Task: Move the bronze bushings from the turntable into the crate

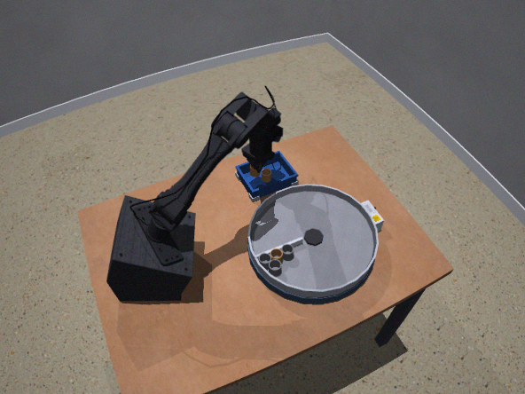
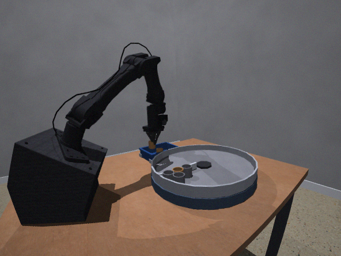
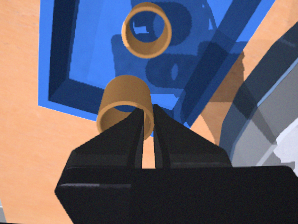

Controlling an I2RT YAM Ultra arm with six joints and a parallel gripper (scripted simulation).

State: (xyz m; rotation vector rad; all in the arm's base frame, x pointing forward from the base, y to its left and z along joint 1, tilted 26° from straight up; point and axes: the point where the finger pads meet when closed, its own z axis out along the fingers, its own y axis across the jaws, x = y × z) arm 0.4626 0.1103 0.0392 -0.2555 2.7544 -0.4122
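Right now my hand is 50 mm short of the blue crate, 10 mm to the right of it and 70 mm above it. Also, from my hand: grey turntable 40 mm behind, 330 mm to the right, 40 mm below.
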